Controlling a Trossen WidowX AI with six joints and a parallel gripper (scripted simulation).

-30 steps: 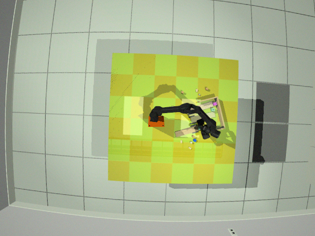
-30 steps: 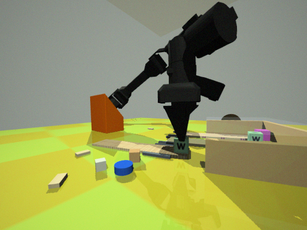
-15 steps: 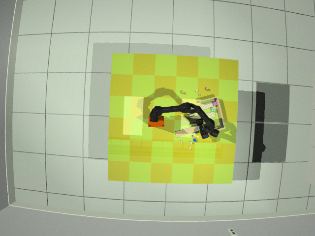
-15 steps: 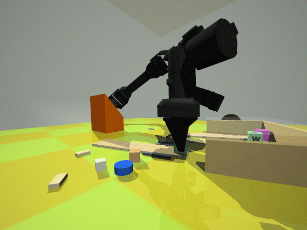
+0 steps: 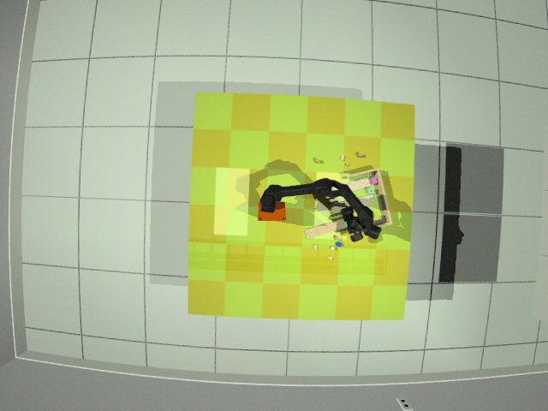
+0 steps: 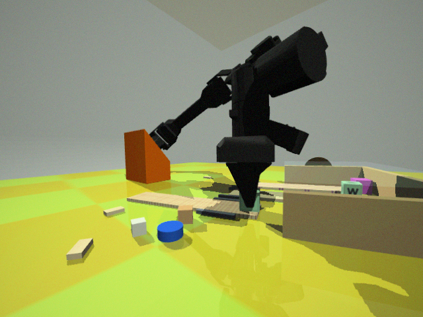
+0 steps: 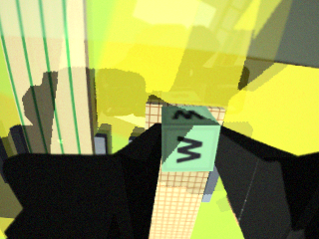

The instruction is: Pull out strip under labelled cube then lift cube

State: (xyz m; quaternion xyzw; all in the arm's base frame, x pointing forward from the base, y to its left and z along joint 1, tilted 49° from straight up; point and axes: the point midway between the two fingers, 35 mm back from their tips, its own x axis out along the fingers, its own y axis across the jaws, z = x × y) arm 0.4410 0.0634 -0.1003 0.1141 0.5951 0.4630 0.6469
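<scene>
Now: gripper tip 3 cm past the blue disc, 13 cm to the left of it and 1 cm above it. Round my gripper tip: flat tan piece: 7 cm behind, 21 cm to the right, 1 cm below.
</scene>
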